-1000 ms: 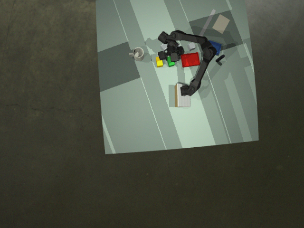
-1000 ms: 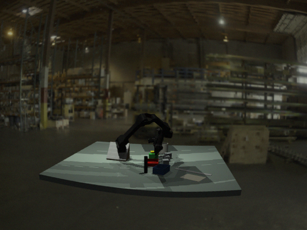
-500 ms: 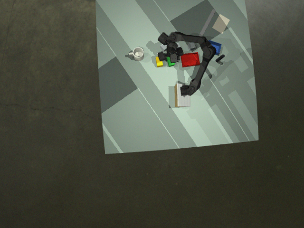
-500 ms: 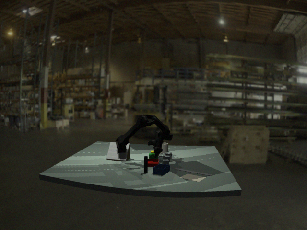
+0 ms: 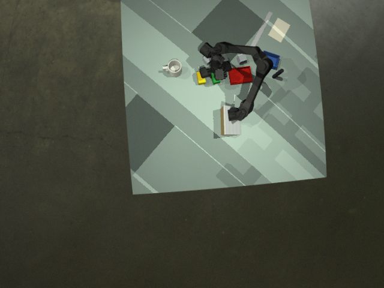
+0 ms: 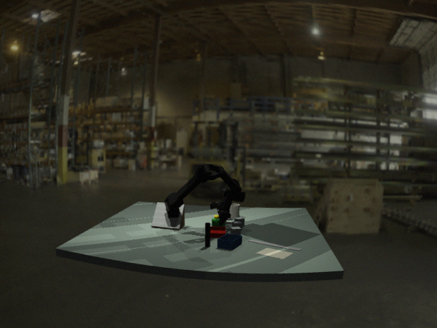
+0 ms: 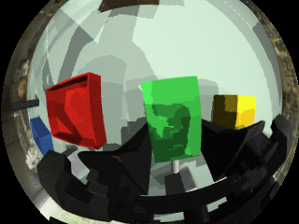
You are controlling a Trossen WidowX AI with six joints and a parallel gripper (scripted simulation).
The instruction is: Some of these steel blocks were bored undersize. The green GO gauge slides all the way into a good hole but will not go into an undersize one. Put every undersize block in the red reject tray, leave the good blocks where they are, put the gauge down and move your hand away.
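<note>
Now: gripper tip 2 cm short of the green GO gauge and 1 cm below it. Round my gripper tip: red reject tray (1 cm behind, 16 cm to the right); then steel block (10 cm ahead, 7 cm to the right, 1 cm above); then yellow block (3 cm ahead, 9 cm to the left, 1 cm above).
</note>
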